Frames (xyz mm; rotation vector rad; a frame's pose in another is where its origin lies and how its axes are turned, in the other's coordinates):
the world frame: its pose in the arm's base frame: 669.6 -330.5 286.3 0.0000 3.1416 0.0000
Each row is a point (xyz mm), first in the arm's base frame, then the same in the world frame.
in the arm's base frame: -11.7 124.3 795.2
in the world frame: 681.3 454.8 -508.9
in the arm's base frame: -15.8 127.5 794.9
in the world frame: 685.4 458.0 -508.6
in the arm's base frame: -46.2 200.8 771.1
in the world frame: 715.8 531.3 -484.8
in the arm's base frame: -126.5 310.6 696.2
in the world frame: 796.1 641.1 -409.9
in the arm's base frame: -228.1 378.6 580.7
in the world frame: 897.7 709.1 -294.4
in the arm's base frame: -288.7 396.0 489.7
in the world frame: 958.3 726.5 -203.4
